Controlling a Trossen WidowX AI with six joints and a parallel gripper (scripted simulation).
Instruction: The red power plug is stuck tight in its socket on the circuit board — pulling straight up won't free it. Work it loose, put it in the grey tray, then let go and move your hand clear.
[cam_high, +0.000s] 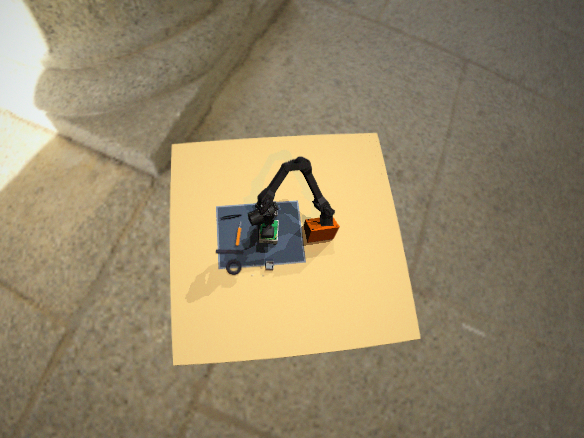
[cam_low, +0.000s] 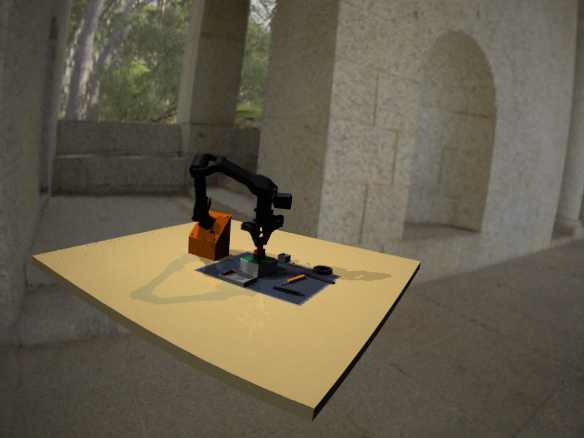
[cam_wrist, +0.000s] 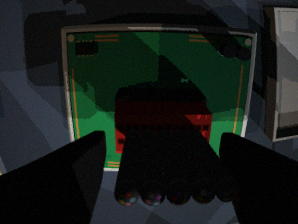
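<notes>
The red power plug is 2 cm below my gripper tip. From my gripper tip the other things lie so: blue mat 11 cm below, 5 cm ahead; then black bar 21 cm ahead, 11 cm to the left, 10 cm below.
</notes>
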